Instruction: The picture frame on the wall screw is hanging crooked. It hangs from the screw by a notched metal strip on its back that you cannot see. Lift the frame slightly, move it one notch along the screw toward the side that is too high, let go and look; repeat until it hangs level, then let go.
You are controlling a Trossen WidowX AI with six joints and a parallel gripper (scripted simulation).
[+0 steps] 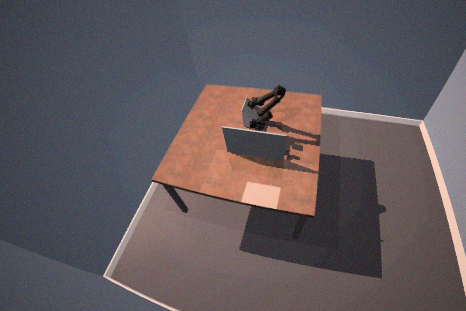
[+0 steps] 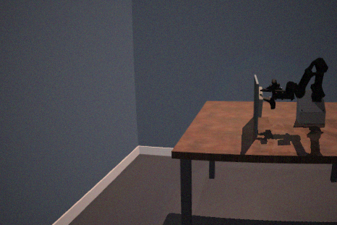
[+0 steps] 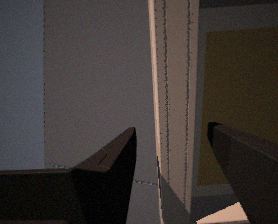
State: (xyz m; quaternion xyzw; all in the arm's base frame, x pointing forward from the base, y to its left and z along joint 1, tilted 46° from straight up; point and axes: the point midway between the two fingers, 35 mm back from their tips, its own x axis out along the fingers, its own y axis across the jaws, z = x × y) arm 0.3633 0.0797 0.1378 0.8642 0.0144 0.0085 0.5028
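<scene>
The picture frame is 5 cm below my gripper tip, 2 cm to the right of it and 1 cm ahead of it. From my gripper tip the other things lie so: grey wall panel: 6 cm below, 2 cm to the right, 2 cm ahead.
</scene>
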